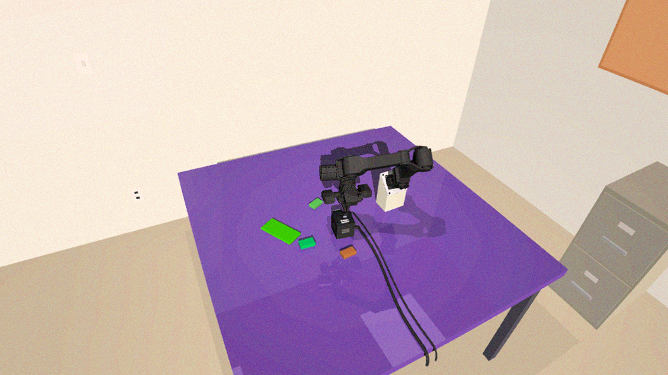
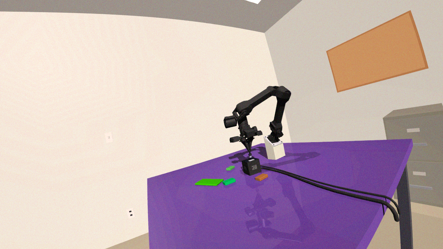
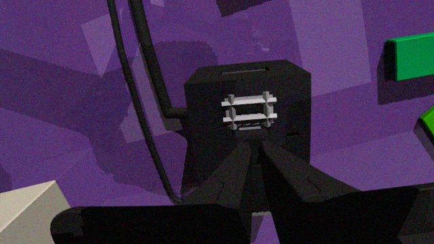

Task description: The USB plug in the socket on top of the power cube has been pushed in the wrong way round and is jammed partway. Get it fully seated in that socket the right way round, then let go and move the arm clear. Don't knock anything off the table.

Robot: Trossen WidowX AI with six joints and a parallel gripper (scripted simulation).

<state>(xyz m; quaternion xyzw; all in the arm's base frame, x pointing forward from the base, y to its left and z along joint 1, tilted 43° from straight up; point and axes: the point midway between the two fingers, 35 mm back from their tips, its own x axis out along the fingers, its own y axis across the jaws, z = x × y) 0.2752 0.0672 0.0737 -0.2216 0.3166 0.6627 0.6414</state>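
Right now my gripper tip is 20 mm above the USB plug. The rest, counted from my gripper tip: orange block 30 mm ahead, 110 mm to the left, 120 mm below; teal block 160 mm ahead, 120 mm below; USB socket 60 mm below.
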